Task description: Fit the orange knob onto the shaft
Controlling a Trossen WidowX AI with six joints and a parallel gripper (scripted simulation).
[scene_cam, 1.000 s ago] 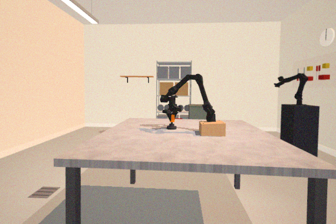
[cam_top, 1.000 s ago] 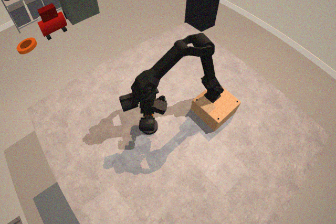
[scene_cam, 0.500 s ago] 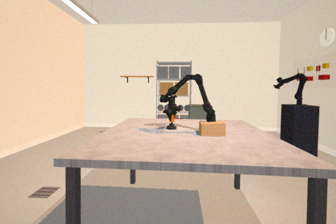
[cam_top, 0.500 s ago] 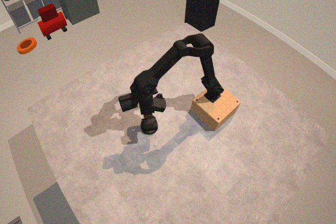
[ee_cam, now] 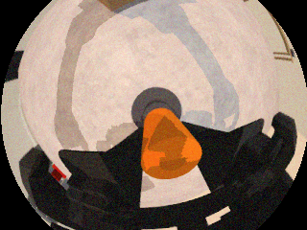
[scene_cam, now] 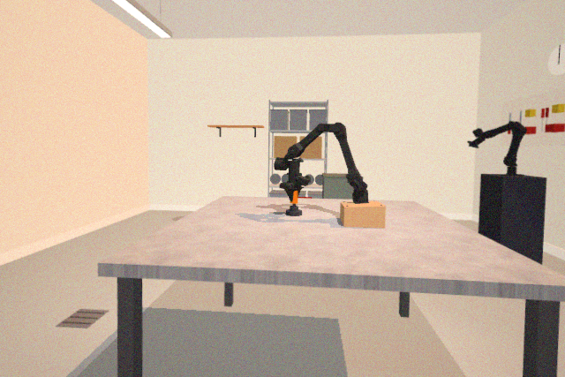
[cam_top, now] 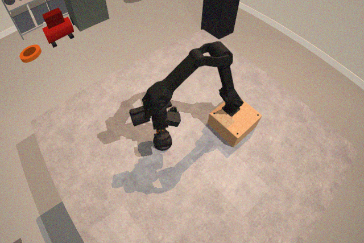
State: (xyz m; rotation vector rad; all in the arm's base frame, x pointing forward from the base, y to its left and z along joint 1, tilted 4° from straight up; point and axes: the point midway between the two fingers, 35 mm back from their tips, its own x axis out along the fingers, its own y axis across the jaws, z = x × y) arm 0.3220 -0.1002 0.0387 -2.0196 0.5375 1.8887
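Right now my gripper tip is 2 cm below the orange knob. Round my gripper tip: dark round pedestal: 4 cm below.
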